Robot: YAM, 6 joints.
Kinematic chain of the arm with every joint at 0, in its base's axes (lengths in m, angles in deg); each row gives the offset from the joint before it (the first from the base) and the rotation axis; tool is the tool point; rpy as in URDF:
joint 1: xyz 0 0 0.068 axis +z
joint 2: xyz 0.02 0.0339 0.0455 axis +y
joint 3: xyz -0.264 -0.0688 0 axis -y
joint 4: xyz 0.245 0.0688 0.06 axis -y
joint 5: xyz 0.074 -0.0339 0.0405 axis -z
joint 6: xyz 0.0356 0 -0.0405 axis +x
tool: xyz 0 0 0 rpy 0 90 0
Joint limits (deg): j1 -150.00..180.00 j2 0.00..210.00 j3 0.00..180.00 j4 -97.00..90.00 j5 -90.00..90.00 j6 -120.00..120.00
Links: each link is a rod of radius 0.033 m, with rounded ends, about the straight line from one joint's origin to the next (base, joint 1, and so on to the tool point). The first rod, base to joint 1, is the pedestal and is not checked.
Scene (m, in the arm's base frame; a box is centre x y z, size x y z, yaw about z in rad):
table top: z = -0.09
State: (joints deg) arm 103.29 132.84 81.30 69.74 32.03 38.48
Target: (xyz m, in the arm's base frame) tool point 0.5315 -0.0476 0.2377
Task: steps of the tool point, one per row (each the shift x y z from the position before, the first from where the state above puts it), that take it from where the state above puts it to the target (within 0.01 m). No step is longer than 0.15 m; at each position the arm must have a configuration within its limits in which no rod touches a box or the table.
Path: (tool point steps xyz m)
1: 0.1151 0.0143 0.0063
2: 0.1163 -0.0130 0.0063
3: 0.1113 -0.0400 0.0066
4: 0.0998 -0.0653 0.0065
5: 0.0827 -0.0874 0.0066
6: 0.0606 -0.1050 0.0067
7: 0.0349 -0.1171 0.0068
8: 0.0069 -0.1229 0.0068

